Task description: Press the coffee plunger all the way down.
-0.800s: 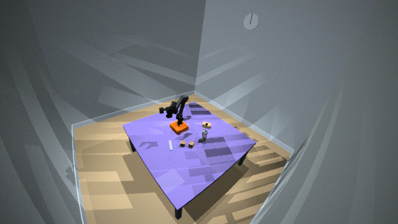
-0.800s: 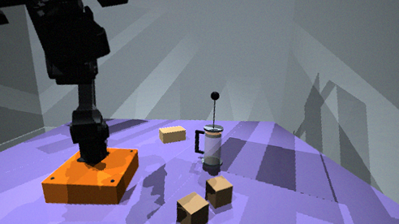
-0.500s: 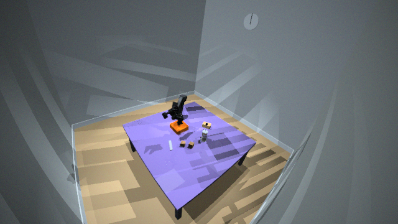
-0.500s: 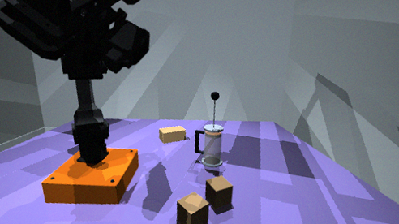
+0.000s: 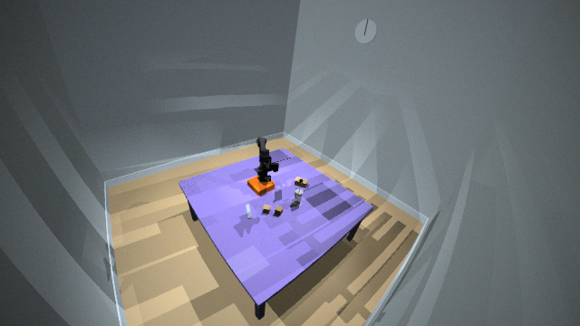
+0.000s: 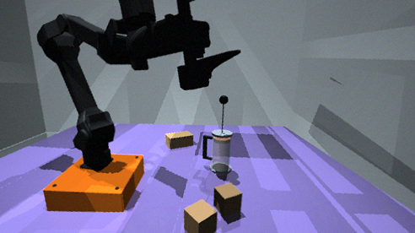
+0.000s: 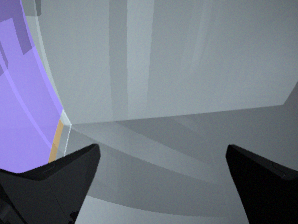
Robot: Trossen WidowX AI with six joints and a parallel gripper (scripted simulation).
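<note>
The glass coffee press is 30 mm behind my gripper tip, 320 mm to the left of it and 290 mm below it.
</note>
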